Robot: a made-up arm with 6 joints. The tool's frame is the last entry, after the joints.
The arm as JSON. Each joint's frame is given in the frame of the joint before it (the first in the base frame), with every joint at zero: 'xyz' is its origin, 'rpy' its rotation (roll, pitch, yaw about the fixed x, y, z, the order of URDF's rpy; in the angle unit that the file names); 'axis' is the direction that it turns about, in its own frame. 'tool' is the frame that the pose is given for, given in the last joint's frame.
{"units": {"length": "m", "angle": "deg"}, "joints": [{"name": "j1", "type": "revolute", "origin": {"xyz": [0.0, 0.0, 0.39], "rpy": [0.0, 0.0, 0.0]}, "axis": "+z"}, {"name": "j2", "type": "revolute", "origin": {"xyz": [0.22, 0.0, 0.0], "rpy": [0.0, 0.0, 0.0]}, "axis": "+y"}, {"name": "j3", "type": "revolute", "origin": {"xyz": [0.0, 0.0, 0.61], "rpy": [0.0, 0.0, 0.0]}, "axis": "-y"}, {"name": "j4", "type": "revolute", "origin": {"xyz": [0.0, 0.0, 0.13], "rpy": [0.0, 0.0, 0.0]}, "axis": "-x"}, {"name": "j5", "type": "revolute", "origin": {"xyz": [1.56, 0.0, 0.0], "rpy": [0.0, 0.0, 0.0]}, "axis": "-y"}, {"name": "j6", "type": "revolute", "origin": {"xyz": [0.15, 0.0, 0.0], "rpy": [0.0, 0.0, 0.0]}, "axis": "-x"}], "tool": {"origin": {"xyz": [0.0, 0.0, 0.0], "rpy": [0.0, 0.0, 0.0]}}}
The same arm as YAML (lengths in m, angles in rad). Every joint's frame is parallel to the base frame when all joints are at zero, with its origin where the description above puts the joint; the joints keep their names.
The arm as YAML. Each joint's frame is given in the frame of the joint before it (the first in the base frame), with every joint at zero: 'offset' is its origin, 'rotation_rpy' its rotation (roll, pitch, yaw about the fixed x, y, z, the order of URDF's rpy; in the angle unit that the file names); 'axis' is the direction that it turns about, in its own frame. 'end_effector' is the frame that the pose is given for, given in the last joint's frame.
length_unit: m
angle_unit: rad
chain:
  - id: j1
    offset: [0.0, 0.0, 0.39]
    rotation_rpy: [0.0, 0.0, 0.0]
    axis: [0.0, 0.0, 1.0]
  - id: j2
    offset: [0.22, 0.0, 0.0]
    rotation_rpy: [0.0, 0.0, 0.0]
    axis: [0.0, 1.0, 0.0]
  - id: j3
    offset: [0.0, 0.0, 0.61]
    rotation_rpy: [0.0, 0.0, 0.0]
    axis: [0.0, -1.0, 0.0]
  - id: j4
    offset: [0.0, 0.0, 0.13]
    rotation_rpy: [0.0, 0.0, 0.0]
    axis: [-1.0, 0.0, 0.0]
  - id: j5
    offset: [1.56, 0.0, 0.0]
    rotation_rpy: [0.0, 0.0, 0.0]
    axis: [0.0, -1.0, 0.0]
  - id: j6
    offset: [0.15, 0.0, 0.0]
    rotation_rpy: [0.0, 0.0, 0.0]
    axis: [-1.0, 0.0, 0.0]
end_effector:
  offset: [0.0, 0.0, 0.0]
  rotation_rpy: [0.0, 0.0, 0.0]

